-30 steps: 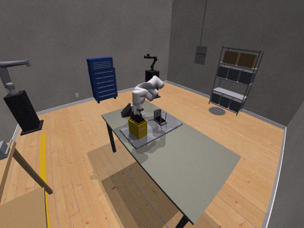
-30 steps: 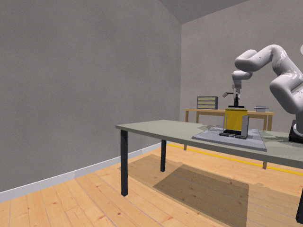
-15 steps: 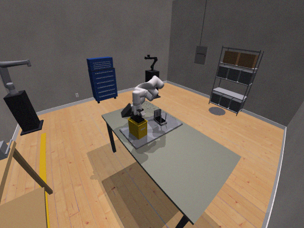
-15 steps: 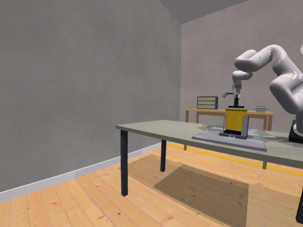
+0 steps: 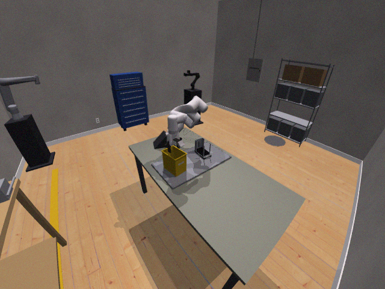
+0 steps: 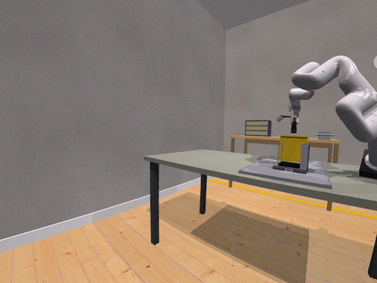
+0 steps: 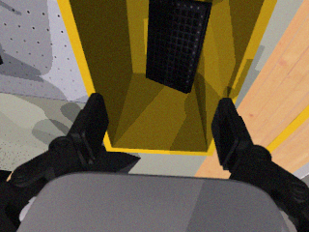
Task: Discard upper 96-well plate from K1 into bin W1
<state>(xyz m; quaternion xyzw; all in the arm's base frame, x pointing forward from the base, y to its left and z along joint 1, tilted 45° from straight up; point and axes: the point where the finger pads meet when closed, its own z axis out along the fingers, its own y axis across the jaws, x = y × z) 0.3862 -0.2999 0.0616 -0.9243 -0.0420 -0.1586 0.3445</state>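
Now: hand 12 cm above the yellow plastics bin W1.
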